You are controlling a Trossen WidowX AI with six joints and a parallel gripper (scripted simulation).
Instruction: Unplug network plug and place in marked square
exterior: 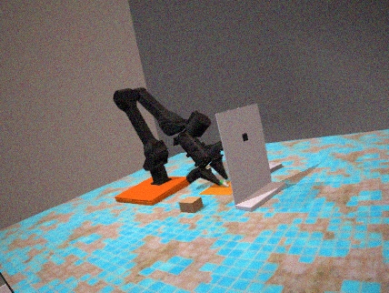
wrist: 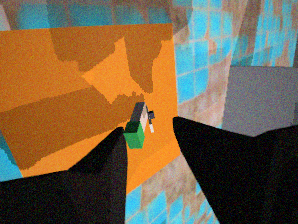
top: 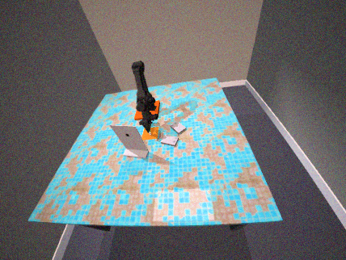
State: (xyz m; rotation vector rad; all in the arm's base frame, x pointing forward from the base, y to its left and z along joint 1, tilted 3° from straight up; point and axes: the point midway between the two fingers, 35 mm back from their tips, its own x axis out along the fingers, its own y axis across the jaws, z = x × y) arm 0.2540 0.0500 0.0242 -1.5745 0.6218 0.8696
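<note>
Now: the green plug 10 mm below my gripper tip. Also, from my gripper tip: thin pale tab (10 mm to the left, 10 mm below, 10 mm ahead); white panel (160 mm ahead, 90 mm above, 50 mm to the right); orange marked square (20 mm below, 10 mm behind).
</note>
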